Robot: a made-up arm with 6 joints. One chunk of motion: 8 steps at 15 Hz.
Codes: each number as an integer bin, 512 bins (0 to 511) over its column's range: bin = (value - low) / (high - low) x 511, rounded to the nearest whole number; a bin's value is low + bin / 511 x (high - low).
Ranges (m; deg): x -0.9..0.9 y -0.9..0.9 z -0.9..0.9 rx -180..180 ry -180..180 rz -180..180
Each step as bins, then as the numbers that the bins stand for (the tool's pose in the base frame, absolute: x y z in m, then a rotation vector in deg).
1 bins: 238 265 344 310 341 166
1 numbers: -0.0616 0.0335 0.3117 38.40 60.23 -63.05
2 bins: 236 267 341 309 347 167
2 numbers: -0.0687 0.0405 0.3012 37.69 64.46 -62.35
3 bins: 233 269 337 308 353 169
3 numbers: -0.0793 0.0476 0.2871 36.99 68.69 -60.94
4 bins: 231 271 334 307 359 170
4 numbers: -0.0863 0.0546 0.2765 36.28 72.92 -60.23
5 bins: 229 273 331 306 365 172
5 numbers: -0.0933 0.0616 0.2659 35.58 77.14 -58.83
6 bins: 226 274 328 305 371 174
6 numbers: -0.1039 0.0652 0.2554 34.87 81.37 -57.42
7 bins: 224 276 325 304 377 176
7 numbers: -0.1110 0.0722 0.2448 34.17 85.60 -56.01
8 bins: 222 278 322 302 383 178
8 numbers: -0.1180 0.0793 0.2342 32.76 89.82 -54.60
